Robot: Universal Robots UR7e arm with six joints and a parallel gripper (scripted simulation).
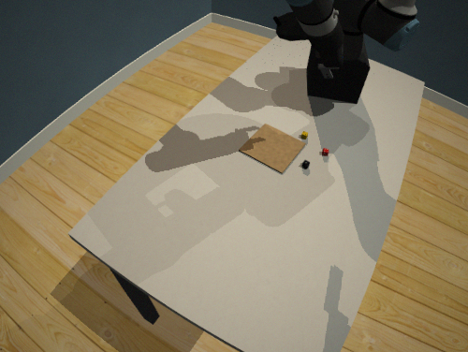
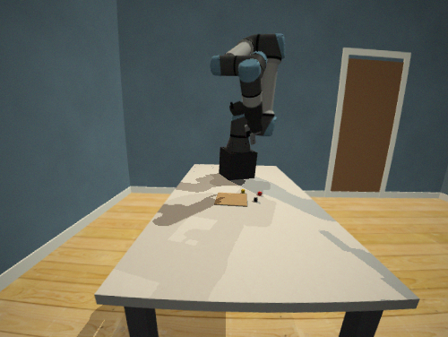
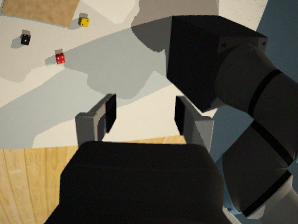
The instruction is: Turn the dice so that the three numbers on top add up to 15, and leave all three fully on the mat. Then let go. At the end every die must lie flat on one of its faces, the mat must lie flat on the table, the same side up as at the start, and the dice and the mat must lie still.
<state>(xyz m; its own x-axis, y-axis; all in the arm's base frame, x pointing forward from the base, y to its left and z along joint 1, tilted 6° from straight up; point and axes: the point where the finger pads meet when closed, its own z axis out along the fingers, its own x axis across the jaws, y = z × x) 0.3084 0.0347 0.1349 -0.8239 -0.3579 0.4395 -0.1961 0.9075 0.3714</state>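
The yellow die lies 27 cm below my hand, 2 cm to the right of it and 2 cm behind it. From my hand the other things lie so: black die (27 cm below, 9 cm ahead, 3 cm to the left); then red die (27 cm below, 6 cm to the left, 1 cm ahead); then brown mat (28 cm below, 8 cm to the right, 7 cm ahead).
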